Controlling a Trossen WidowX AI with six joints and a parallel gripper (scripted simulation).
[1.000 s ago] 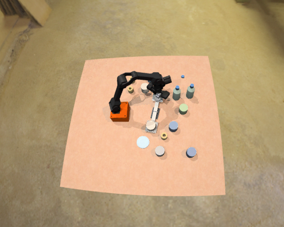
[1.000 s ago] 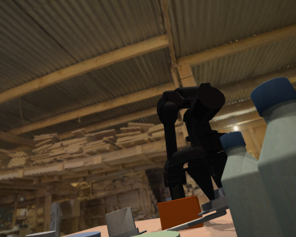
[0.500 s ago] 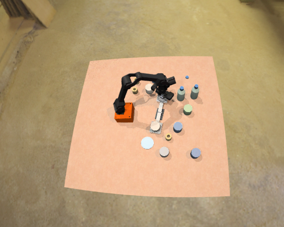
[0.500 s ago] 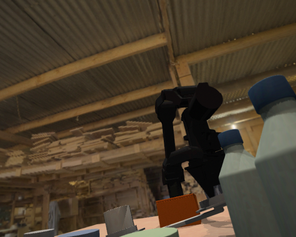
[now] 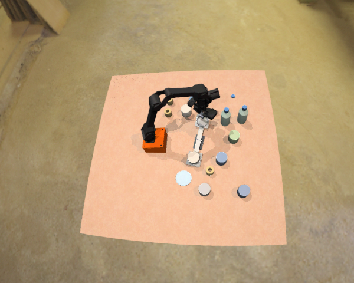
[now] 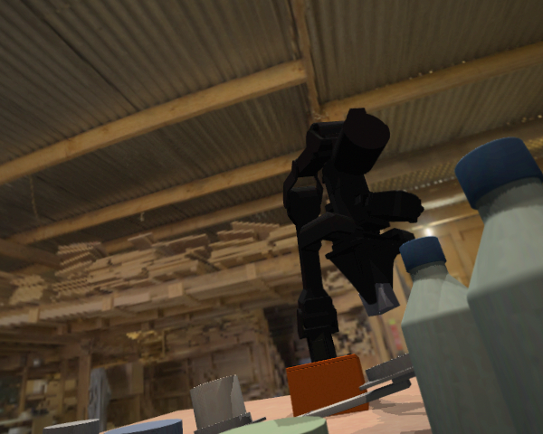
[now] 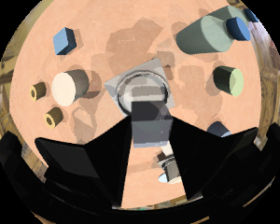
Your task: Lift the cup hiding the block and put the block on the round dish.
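The pale blue round dish lies 37 cm to the right of my gripper tip, 15 cm below it and 11 cm behind it. Round my gripper tip: green cylinder: 20 cm ahead, 11 cm to the right, 11 cm below; cream cup: 12 cm to the left, 12 cm behind, 11 cm below; small grey block: right at my gripper tip.
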